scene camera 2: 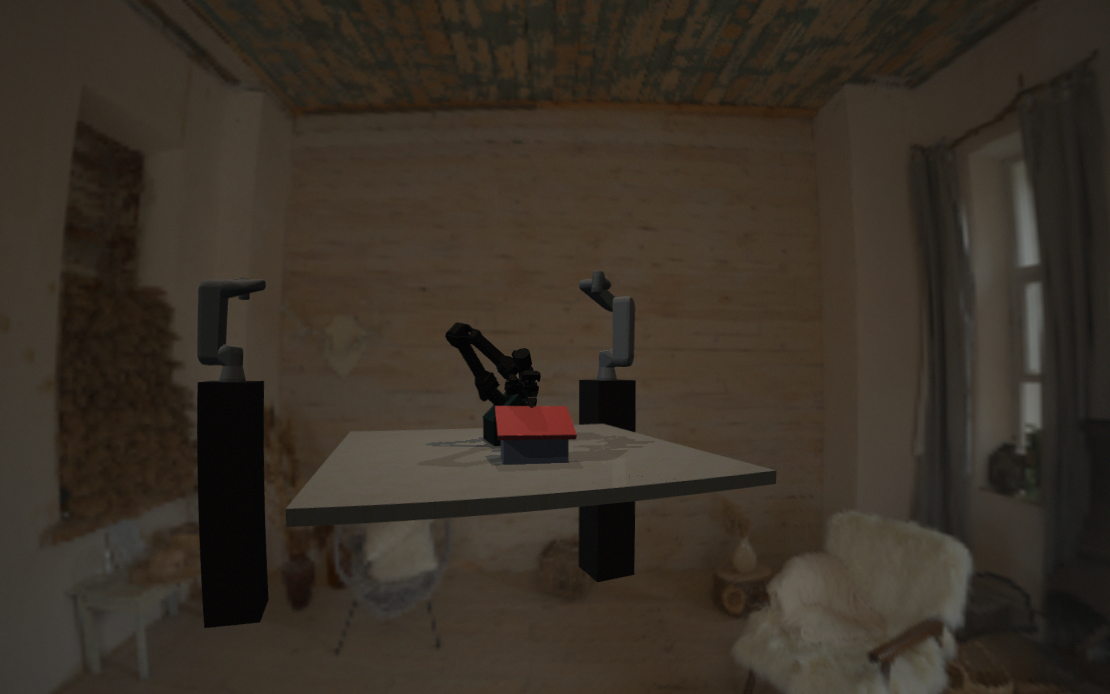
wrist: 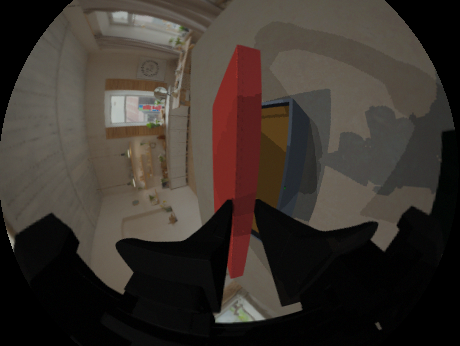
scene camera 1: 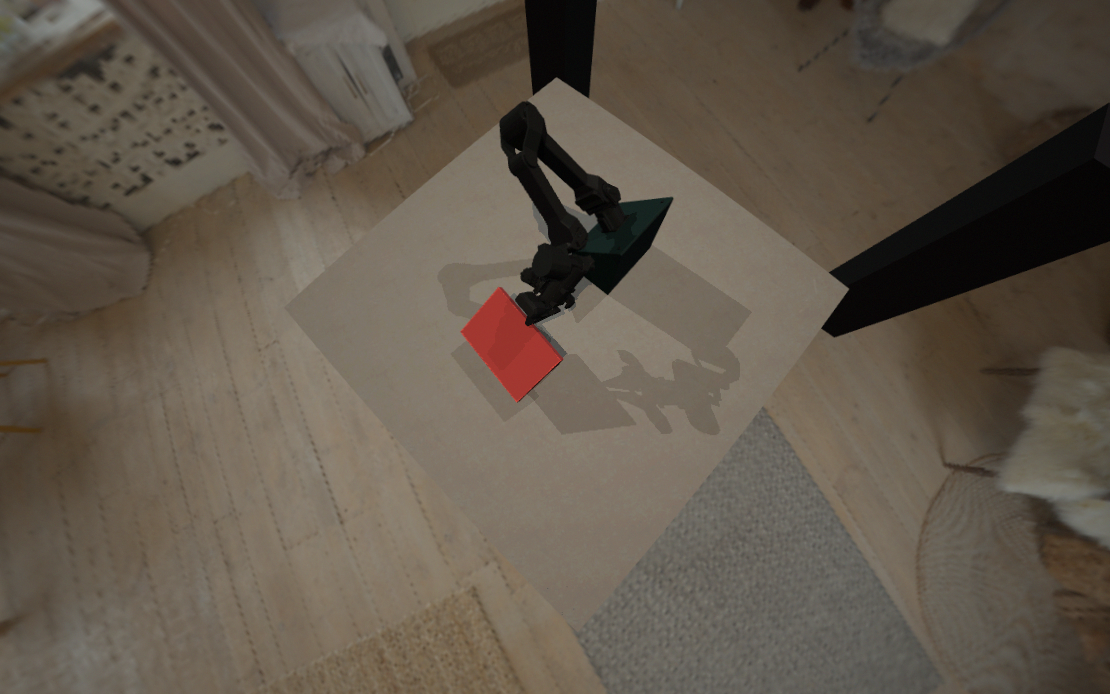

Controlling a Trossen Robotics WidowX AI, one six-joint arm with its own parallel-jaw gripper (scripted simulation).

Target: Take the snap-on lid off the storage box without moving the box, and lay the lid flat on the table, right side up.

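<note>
A red lid point(scene camera 1: 519, 356), point(scene camera 2: 512, 422), point(wrist: 237, 116) is held by the gripper point(scene camera 1: 529, 323), point(scene camera 2: 531, 409), point(wrist: 242, 204). The scene also has a blue-grey storage box point(scene camera 2: 536, 451).
</note>
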